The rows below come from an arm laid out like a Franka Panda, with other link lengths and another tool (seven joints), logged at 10 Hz.
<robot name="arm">
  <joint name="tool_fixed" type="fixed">
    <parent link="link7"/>
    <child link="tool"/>
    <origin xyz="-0.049 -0.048 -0.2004" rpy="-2.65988 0 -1.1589"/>
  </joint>
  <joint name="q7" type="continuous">
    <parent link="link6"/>
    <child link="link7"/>
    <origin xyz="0.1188 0 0" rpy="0 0 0"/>
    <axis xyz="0 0 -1"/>
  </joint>
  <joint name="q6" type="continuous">
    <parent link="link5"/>
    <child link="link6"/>
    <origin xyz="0 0 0" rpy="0 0 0"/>
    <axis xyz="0 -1 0"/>
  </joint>
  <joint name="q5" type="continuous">
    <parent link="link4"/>
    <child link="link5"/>
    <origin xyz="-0.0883 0 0.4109" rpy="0 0 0"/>
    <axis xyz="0 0 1"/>
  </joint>
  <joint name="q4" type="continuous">
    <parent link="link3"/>
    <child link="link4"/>
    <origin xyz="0.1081 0 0" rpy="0 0 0"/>
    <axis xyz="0 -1 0"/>
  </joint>
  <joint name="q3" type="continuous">
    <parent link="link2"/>
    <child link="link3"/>
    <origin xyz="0 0 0.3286" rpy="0 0 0"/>
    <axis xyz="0 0 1"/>
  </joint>
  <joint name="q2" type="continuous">
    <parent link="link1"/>
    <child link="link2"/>
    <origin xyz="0 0 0" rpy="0 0 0"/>
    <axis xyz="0 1 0"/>
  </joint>
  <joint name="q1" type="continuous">
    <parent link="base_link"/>
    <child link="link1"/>
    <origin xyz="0 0 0.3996" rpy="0 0 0"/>
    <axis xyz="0 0 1"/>
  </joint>
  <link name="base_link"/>
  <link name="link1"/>
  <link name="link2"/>
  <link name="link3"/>
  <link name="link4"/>
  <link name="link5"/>
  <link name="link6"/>
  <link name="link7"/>
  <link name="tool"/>
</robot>
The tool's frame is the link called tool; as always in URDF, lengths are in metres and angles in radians. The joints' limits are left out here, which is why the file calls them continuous.
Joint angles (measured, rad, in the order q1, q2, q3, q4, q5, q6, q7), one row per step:
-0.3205, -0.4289, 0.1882, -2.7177, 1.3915, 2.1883, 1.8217
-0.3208, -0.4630, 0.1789, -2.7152, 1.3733, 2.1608, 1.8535
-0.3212, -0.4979, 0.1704, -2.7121, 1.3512, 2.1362, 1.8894
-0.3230, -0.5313, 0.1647, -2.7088, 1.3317, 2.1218, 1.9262
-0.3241, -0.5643, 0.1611, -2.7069, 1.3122, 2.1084, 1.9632
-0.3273, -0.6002, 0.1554, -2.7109, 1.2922, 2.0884, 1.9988
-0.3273, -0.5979, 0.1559, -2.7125, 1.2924, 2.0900, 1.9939
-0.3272, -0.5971, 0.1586, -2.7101, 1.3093, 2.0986, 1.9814
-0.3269, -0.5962, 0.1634, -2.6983, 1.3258, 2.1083, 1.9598
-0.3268, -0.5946, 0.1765, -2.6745, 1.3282, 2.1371, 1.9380
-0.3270, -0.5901, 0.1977, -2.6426, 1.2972, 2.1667, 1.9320
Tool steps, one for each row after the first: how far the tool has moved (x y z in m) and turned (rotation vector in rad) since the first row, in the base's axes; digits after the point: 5 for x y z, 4 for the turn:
-0.00202, 0.00096, 0.01716, 0.0117, -0.0066, 0.0059
-0.00448, 0.00184, 0.03419, 0.0188, -0.0103, 0.0110
-0.00634, 0.00130, 0.05012, 0.0202, -0.0134, 0.0073
-0.00905, 0.00202, 0.06463, 0.0200, -0.0140, 0.0049
-0.01440, 0.00227, 0.07710, 0.0232, -0.0108, 0.0040
-0.01464, 0.00227, 0.07512, 0.0210, -0.0109, 0.0055
-0.01287, 0.00177, 0.07775, 0.0228, -0.0266, -0.0008
-0.00966, 0.00259, 0.08531, 0.0165, -0.0575, -0.0001
-0.00342, 0.00425, 0.09664, -0.0184, -0.0991, 0.0012
0.00336, 0.01051, 0.10686, -0.0777, -0.1280, 0.0185

